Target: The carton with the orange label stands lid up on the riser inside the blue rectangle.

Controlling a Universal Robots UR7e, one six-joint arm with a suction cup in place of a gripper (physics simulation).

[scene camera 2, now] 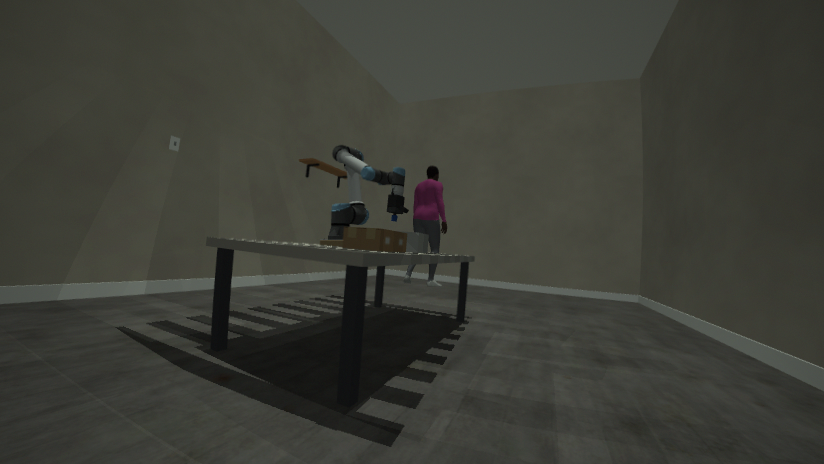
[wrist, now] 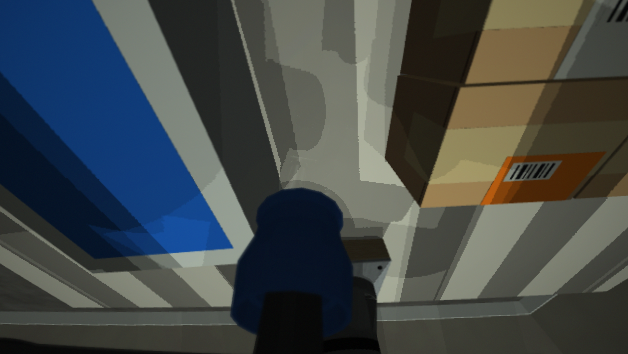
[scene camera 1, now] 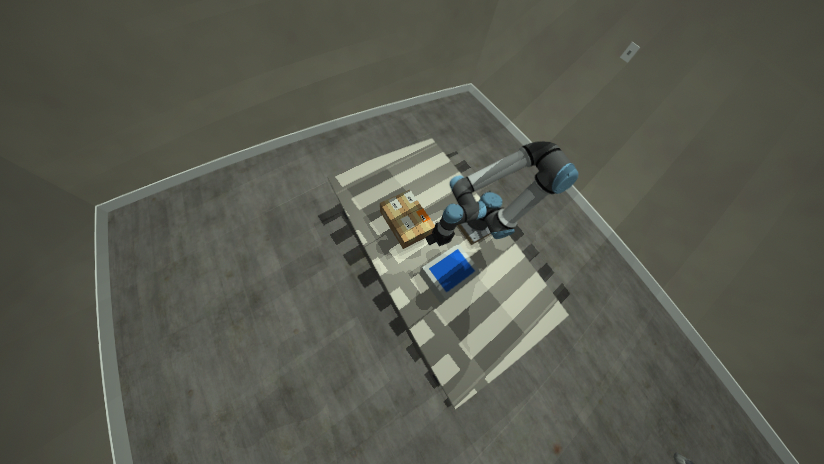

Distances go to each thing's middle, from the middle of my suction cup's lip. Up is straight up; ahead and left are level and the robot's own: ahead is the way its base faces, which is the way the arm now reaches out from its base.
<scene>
My suction cup is now 20 mm past the riser with blue rectangle [scene camera 1: 446, 274], 160 mm to the right of it and 130 mm above it.
</scene>
